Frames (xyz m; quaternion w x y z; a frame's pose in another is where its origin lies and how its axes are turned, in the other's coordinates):
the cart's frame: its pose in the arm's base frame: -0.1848 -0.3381 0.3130 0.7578 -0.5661 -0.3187 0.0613
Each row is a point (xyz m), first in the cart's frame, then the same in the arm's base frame.
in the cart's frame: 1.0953 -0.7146 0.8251
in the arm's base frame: 0.0326 0.5833 1.5357
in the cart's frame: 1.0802 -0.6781 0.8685
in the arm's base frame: 0.0064 0.6248 1.5035
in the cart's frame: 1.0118 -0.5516 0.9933
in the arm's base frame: -0.0826 0.7404 1.3812
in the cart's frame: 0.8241 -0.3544 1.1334
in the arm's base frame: -0.2553 0.8393 1.1485
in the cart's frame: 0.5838 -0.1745 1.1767
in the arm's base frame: -0.4207 0.8290 0.8945
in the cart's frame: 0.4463 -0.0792 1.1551
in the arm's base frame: -0.4918 0.7824 0.7488
